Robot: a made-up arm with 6 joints.
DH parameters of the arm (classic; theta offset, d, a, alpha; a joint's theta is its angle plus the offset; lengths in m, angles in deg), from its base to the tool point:
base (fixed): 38.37 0 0.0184 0
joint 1: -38.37 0.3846 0.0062 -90
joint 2: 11 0 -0.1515 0
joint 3: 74.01 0.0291 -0.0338 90
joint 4: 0 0.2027 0.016 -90
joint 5: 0 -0.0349 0.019 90
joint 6: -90 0.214 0.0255 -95
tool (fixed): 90 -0.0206 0 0
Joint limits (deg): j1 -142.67..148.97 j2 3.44..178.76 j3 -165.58..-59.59 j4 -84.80..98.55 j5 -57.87..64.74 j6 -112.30..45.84
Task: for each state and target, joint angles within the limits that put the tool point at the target. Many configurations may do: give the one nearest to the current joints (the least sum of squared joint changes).
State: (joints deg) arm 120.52 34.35 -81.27 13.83 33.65 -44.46
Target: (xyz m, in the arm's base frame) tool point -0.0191 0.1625 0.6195
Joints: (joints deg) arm 108.80 5.08 -62.50 -1.57 64.74 -41.44
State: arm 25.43 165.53 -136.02 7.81 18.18 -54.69
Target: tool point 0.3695 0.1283 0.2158
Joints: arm 18.54 134.45 -112.31 0.47 64.74 -54.73
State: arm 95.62 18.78 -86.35 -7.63 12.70 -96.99
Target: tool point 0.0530 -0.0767 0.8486
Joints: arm 109.30 10.16 -94.69 -18.37 17.86 -94.09
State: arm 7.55 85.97 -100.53 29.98 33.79 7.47
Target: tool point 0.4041 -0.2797 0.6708
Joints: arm -34.33 119.03 -139.44 21.01 1.68 5.42
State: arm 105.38 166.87 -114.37 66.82 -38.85 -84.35
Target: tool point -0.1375 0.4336 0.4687
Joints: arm 128.48 124.19 -106.88 80.00 -57.87 -78.85
